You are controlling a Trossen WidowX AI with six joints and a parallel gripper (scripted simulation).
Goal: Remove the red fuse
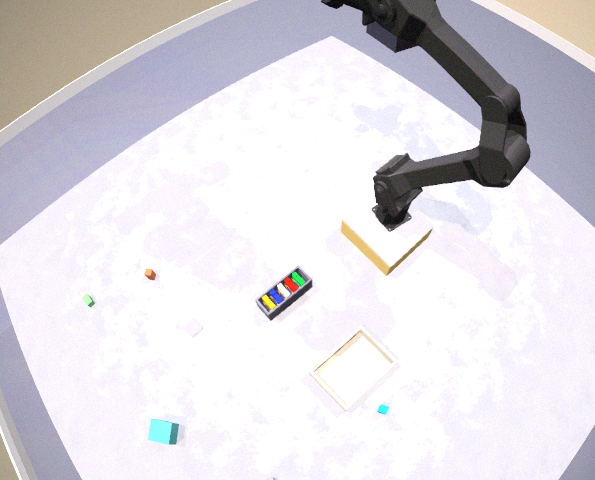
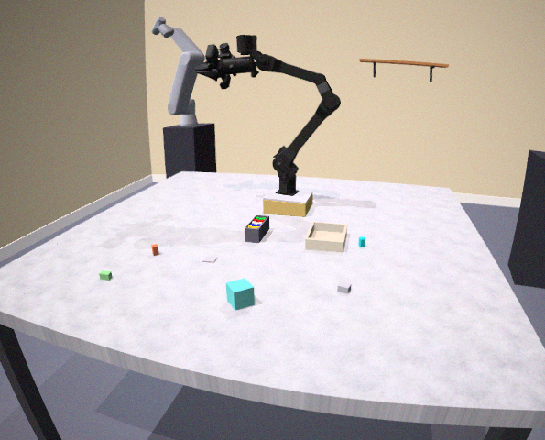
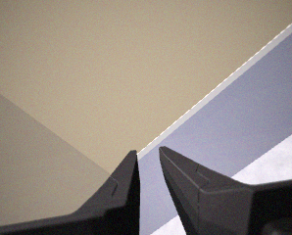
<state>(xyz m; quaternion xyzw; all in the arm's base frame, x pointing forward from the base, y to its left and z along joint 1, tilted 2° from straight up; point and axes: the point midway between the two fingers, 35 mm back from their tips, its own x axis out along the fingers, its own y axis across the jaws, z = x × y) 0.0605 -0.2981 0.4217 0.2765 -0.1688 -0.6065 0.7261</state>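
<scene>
My gripper tip is now 46 cm above the red fuse, 33 cm to the right of it and 19 cm short of it. The rest, counted from my gripper tip: green fuse (46 cm below, 33 cm to the left, 18 cm ahead); then blue fuse (46 cm below, 34 cm to the left, 23 cm ahead); then white fuse (46 cm below, 33 cm to the left, 21 cm ahead).
</scene>
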